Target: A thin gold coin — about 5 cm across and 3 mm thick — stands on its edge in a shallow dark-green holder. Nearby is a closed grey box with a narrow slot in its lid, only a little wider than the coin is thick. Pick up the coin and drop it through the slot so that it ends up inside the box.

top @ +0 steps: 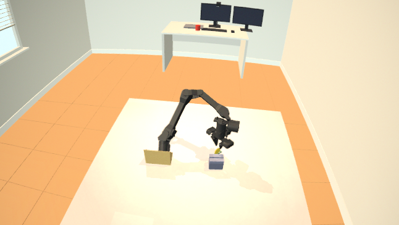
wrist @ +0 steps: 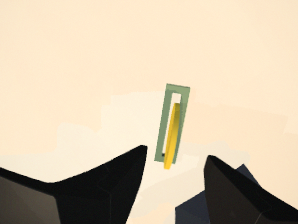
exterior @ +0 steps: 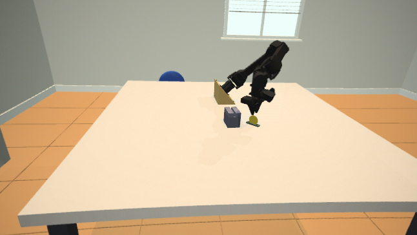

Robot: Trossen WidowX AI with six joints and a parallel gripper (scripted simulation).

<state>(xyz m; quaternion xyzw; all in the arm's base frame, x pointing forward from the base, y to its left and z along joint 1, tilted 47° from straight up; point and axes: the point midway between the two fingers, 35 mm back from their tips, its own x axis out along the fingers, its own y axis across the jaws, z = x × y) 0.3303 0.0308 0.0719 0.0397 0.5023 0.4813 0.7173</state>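
My gripper tip is now 3 cm above the gold coin.
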